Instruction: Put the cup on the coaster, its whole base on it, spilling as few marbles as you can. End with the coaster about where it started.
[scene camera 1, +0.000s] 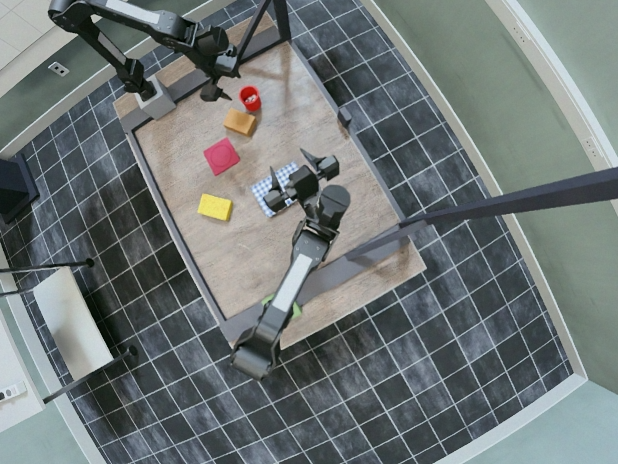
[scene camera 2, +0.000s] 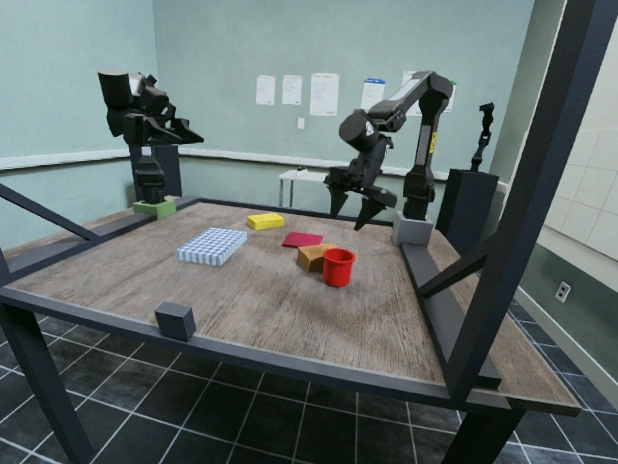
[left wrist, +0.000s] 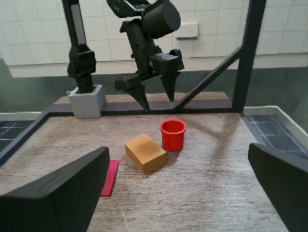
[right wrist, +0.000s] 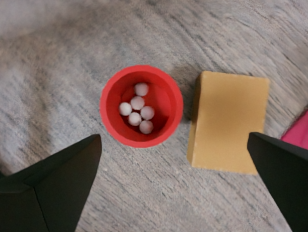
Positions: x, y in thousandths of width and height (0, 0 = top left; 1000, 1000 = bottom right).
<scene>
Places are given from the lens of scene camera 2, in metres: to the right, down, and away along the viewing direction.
left gripper (scene camera 2: 313, 303): -0.26, -0.20, 0.57
right gripper (scene camera 2: 556, 486): 0.08, -0.02, 0.59
red cup (scene camera 2: 548, 566): 0.06, 0.07, 0.55
blue-and-white checked block (scene camera 2: 345, 531): -0.25, 0.04, 0.68
The marked spots on the red cup and the blue-and-white checked block are 0.34 m apart.
</scene>
